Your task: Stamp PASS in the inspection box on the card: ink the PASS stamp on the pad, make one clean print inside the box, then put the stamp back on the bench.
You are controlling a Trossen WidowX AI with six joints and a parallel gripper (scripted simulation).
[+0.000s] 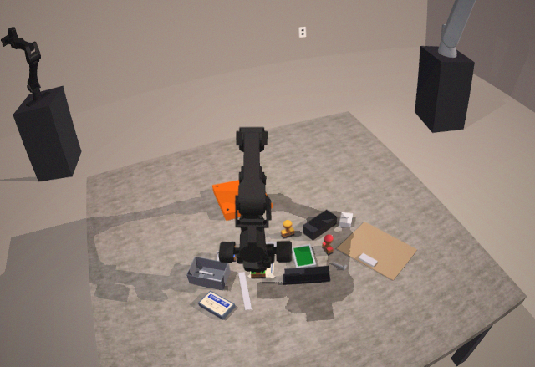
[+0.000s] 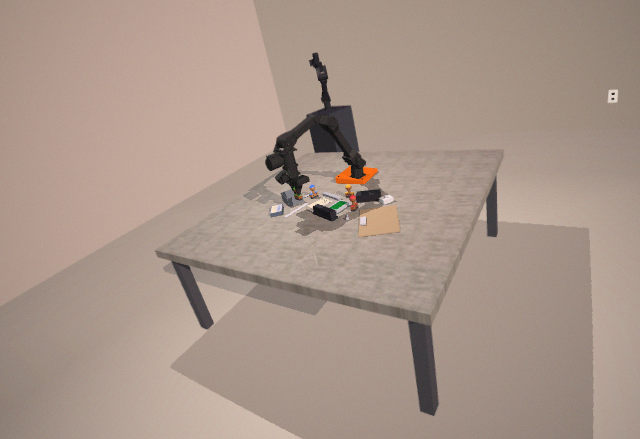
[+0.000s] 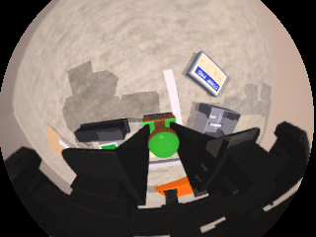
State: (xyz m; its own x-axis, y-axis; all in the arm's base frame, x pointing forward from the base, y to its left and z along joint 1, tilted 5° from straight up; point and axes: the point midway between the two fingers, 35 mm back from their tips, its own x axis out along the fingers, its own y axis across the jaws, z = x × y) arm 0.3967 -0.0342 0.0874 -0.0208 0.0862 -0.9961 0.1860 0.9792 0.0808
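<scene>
The green ink pad lies 150 mm to the left of my gripper tip, 100 mm behind it and 90 mm below it. Also, from my gripper tip: cream card (100 mm behind, 90 mm below, 20 mm to the left); then green-topped stamp (right at my gripper tip); then white strip (90 mm below, 50 mm to the right).
</scene>
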